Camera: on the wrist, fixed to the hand. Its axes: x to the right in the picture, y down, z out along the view.
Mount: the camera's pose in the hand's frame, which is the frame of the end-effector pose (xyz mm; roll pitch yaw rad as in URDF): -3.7 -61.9 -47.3 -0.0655 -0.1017 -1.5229
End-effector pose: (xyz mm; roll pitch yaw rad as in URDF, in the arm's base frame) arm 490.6 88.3 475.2 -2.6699 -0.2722 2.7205
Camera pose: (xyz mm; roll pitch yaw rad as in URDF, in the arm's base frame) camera 497.3 48.4 541.9 2.8074 -0.3689 -1.9370
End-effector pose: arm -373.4 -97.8 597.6 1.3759 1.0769 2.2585
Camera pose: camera -359.8 -168.6 567.7 -1.4713 0.5176 -0.5404
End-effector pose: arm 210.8 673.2 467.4 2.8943 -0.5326 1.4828
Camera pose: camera 137.8 660.8 492.0 2.5089 0.2736 2.8289
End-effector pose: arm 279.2 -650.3 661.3 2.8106 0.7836 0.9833
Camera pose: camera 225.9 -597.1 681.3 -2.3810 0.3367 2.8353
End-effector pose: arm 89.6 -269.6 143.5 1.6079 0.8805 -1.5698
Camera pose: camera 139.1 -220.9 108.1 -1.5758 0.7361 1.6591
